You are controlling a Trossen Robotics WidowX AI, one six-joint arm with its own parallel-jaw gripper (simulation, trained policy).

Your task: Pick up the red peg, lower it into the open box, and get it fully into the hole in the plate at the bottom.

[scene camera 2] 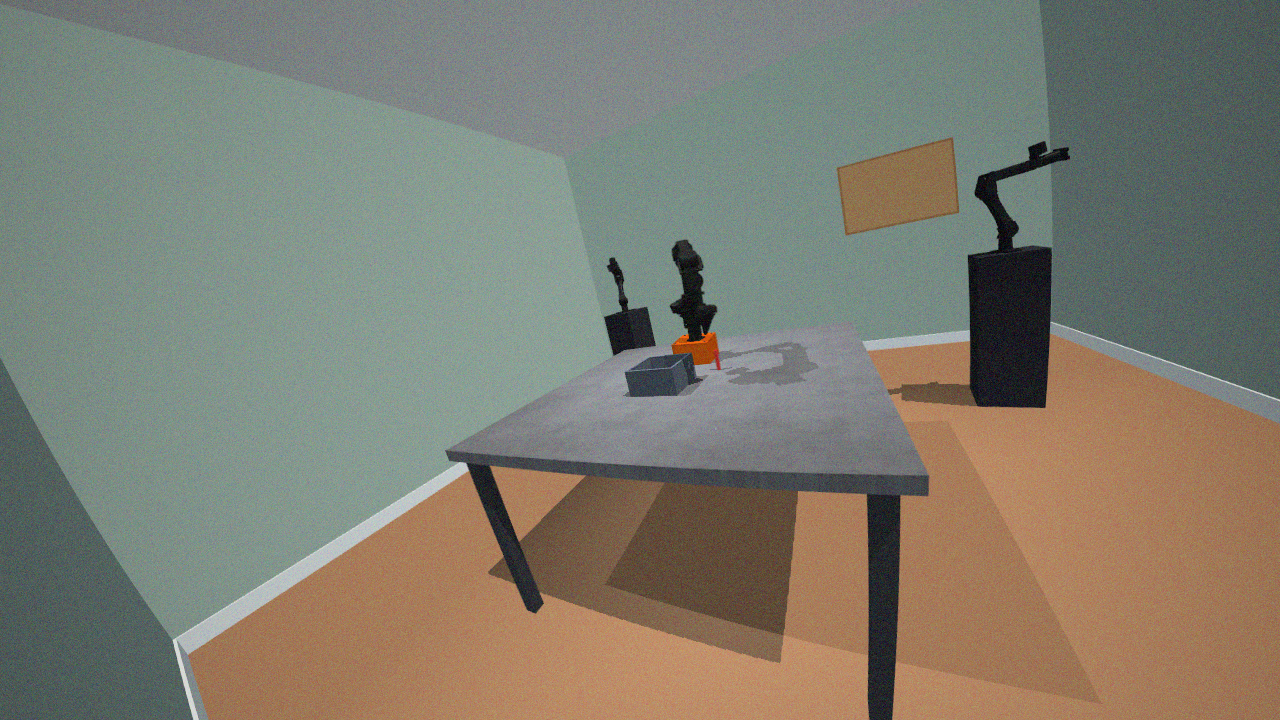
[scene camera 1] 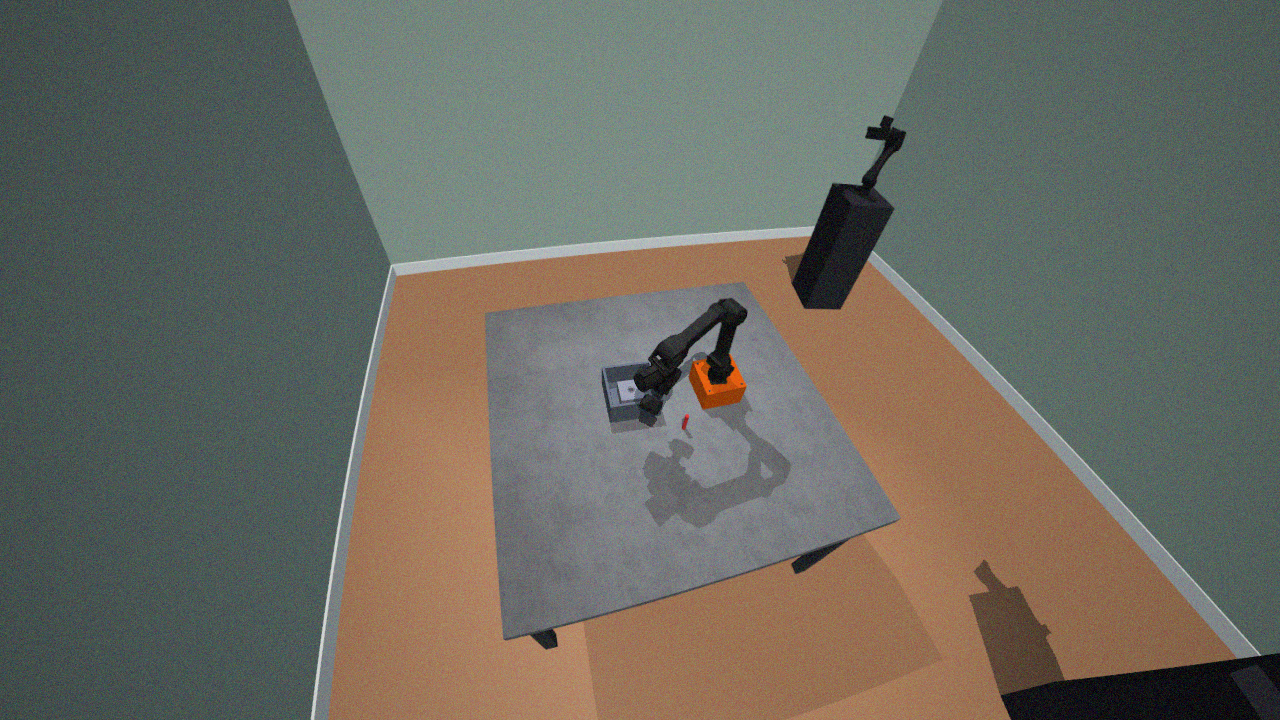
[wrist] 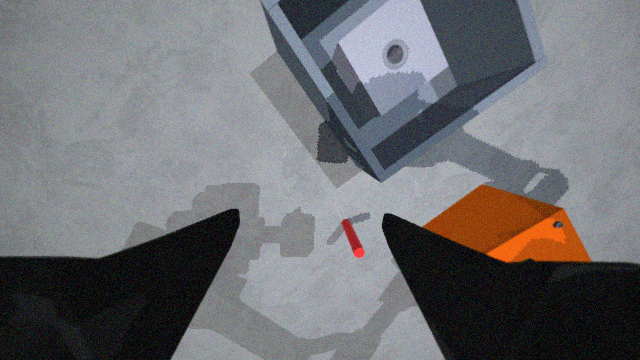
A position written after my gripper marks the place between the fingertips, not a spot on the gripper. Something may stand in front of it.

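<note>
Here I see my gripper (scene camera 2: 698, 334), and the wrist view shows me my gripper (wrist: 313, 218) too.
</note>
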